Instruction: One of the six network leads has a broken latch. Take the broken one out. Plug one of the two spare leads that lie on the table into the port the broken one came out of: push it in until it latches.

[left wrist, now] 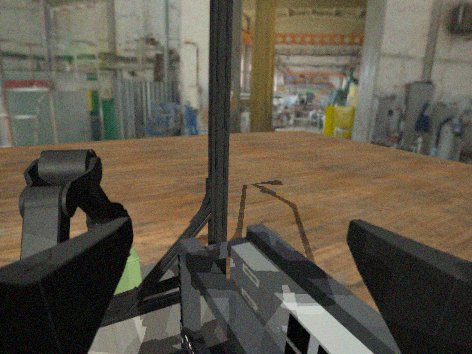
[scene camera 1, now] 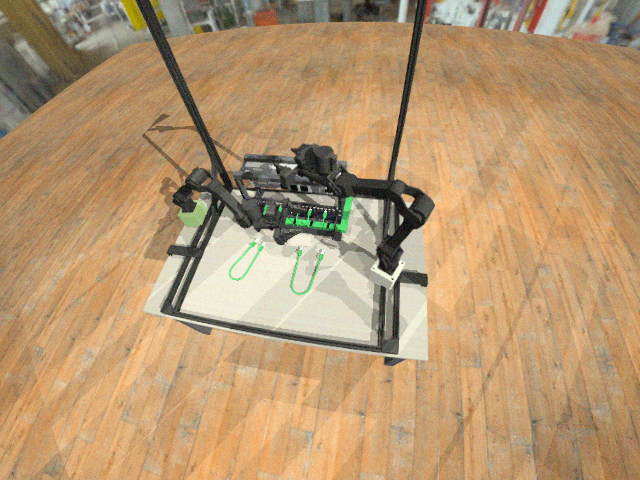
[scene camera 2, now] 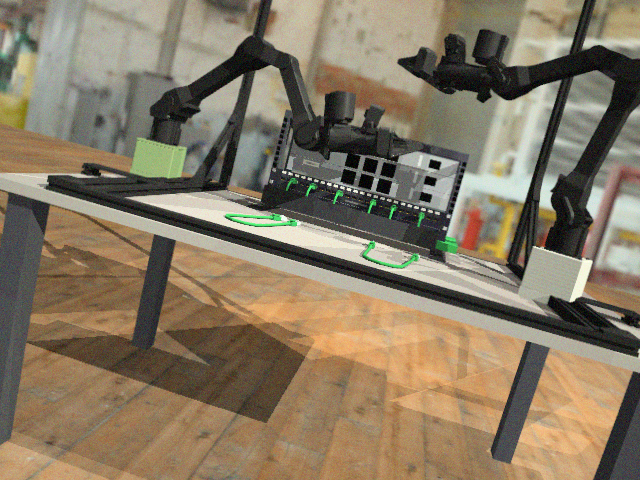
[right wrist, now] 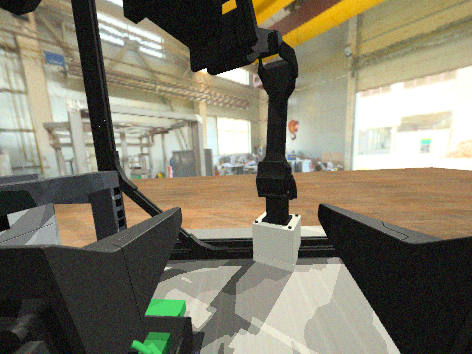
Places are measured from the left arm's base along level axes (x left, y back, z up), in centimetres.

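Pixels of known places: left gripper, between the fingertips: (left wrist: 242, 229) (scene camera 1: 282, 156) (scene camera 2: 407, 66); right gripper, between the fingertips: (scene camera 1: 304, 220) (scene camera 2: 422, 147) (right wrist: 249, 211); left arm's base, origin of its link: (scene camera 1: 388, 265) (scene camera 2: 563, 253) (right wrist: 277, 218); right arm's base, origin of its link: (scene camera 1: 189, 207) (scene camera 2: 162, 142).
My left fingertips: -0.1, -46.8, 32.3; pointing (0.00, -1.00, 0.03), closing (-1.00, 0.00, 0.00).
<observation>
For each thing: its middle in the pictures, then the offset to it from my left fingertips, as dx, dy, dz. "pt": a spot on its surface instead.
- panel, a spot on its surface: (scene camera 2: 353, 198) pt -2.9, -7.0, -34.2
- spare lead, a spot on its surface: (scene camera 2: 261, 225) pt +34.2, -3.3, -42.2
Six green network leads, one of them (scene camera 2: 371, 205), are plugged in a row into the panel (scene camera 2: 353, 198) in scene camera 2. Which has the broken latch cannot be made out. One spare lead (scene camera 1: 237, 279) (scene camera 2: 261, 225) lies looped on the table; the other spare lead (scene camera 1: 299, 293) (scene camera 2: 390, 265) lies right of it. My right gripper (scene camera 1: 297, 222) (scene camera 2: 408, 148) (right wrist: 249, 211) is open, just in front of the rack, pointing toward the picture's right and hiding part of the panel in scene camera 1. My left gripper (scene camera 1: 283, 173) (scene camera 2: 410, 63) (left wrist: 242, 229) is open, high above the rack.
A green block (scene camera 1: 345, 222) (scene camera 2: 447, 244) (right wrist: 167, 307) is at the rack's right end. The white base block (scene camera 1: 385, 275) (scene camera 2: 553, 273) (right wrist: 275, 243) and pale green base block (scene camera 1: 192, 215) (scene camera 2: 157, 159) carry the arms. Black frame uprights (scene camera 1: 406, 98) (left wrist: 220, 115) rise behind.
</observation>
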